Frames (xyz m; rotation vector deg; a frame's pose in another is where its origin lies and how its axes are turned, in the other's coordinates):
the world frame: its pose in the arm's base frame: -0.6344 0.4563 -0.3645 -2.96 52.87 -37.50
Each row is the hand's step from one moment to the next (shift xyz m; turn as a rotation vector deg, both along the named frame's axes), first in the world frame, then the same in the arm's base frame.
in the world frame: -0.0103 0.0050 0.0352 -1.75 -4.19 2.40
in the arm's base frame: 0.0246 0.0016 0.0276 -1.04 -2.98 4.05
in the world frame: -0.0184 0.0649 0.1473 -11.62 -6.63 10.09
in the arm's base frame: 0.1357 0.0285 0.0839 -0.68 -1.34 16.69
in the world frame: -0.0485 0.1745 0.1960 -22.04 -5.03 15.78
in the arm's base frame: 0.2145 0.1221 0.1014 -0.02 4.32 27.23
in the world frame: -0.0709 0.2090 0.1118 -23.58 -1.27 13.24
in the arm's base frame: 0.1589 0.1815 0.0549 -0.70 8.78 25.60
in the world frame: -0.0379 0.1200 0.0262 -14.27 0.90 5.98
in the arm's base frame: 0.0638 0.1114 0.0061 -1.12 7.12 13.72
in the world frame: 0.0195 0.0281 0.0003 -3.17 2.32 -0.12
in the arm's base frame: 0.0226 0.0120 -0.0227 -0.28 3.63 1.49
